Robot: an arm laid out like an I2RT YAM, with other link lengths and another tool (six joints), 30 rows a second.
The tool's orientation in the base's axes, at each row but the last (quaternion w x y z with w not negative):
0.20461, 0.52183, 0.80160, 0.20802
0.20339, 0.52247, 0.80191, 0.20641
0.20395, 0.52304, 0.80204, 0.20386
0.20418, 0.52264, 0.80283, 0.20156
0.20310, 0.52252, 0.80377, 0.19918
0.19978, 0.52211, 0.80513, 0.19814
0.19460, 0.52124, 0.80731, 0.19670
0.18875, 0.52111, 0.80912, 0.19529
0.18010, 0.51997, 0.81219, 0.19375
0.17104, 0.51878, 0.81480, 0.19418
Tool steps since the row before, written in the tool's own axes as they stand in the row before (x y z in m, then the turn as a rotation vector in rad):
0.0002, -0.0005, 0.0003, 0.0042, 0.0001, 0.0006
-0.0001, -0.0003, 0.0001, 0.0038, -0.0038, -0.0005
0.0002, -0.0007, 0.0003, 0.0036, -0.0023, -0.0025
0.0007, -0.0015, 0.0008, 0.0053, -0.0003, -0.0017
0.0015, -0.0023, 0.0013, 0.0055, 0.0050, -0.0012
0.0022, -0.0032, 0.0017, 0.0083, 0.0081, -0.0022
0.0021, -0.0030, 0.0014, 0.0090, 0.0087, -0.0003
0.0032, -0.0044, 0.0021, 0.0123, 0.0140, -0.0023
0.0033, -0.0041, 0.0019, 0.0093, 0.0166, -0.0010
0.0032, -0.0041, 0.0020, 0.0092, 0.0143, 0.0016
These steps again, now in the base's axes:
-0.0003, 0.0000, -0.0005, -0.0012, 0.0040, -0.0009
-0.0001, -0.0002, -0.0002, -0.0045, 0.0020, -0.0021
-0.0004, 0.0000, -0.0007, -0.0044, 0.0022, 0.0004
-0.0010, 0.0002, -0.0016, -0.0031, 0.0046, 0.0006
-0.0016, 0.0007, -0.0025, 0.0011, 0.0068, 0.0030
-0.0024, 0.0010, -0.0034, 0.0019, 0.0104, 0.0052
-0.0024, 0.0010, -0.0030, 0.0031, 0.0115, 0.0038
-0.0036, 0.0015, -0.0044, 0.0049, 0.0163, 0.0079
-0.0035, 0.0017, -0.0040, 0.0087, 0.0148, 0.0083
-0.0035, 0.0016, -0.0040, 0.0082, 0.0141, 0.0050

